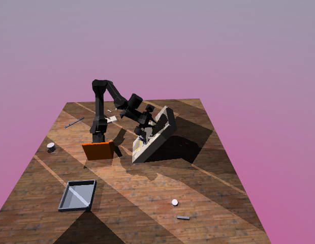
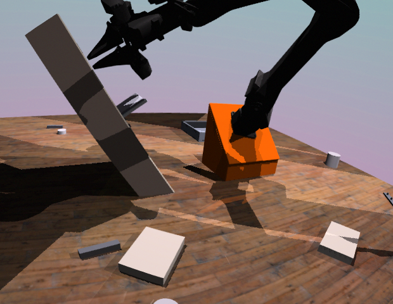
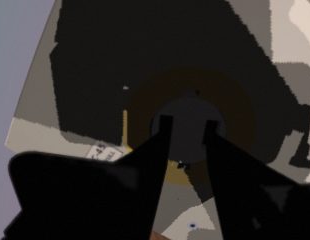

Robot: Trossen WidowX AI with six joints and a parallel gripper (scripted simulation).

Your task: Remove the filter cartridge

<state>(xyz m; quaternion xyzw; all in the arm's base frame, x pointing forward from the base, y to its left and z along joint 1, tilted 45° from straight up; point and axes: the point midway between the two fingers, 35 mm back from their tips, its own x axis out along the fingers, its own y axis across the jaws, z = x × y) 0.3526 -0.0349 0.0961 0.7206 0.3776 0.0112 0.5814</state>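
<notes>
The round filter cartridge is 2 cm ahead of my gripper tip and 1 cm below it. Also, from my gripper tip: grey tray: 39 cm behind, 34 cm to the right, 23 cm below; then beige service panel: 3 cm behind, 9 cm below; then grey bracket: 8 cm behind, 1 cm to the right, 10 cm below.
</notes>
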